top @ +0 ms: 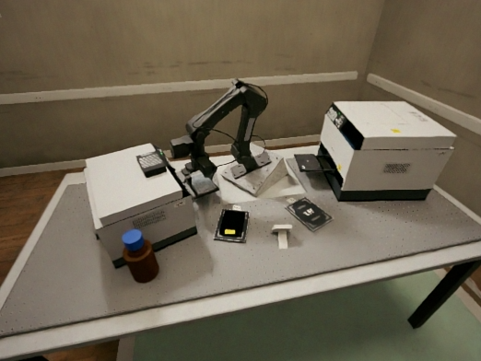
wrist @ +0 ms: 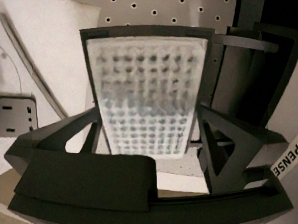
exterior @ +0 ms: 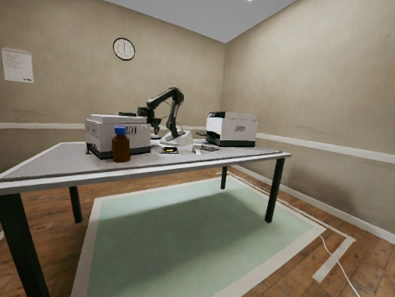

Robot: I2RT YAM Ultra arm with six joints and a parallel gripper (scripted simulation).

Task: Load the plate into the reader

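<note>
Right now the clear well plate is right at my hand. Round my hand: lid 210 mm ahead, 80 mm to the left, 70 mm below; then brown capped bottle 320 mm ahead, 250 mm to the right, 20 mm above; then LP1 pad 210 mm ahead, 80 mm to the left, 90 mm below.
</note>
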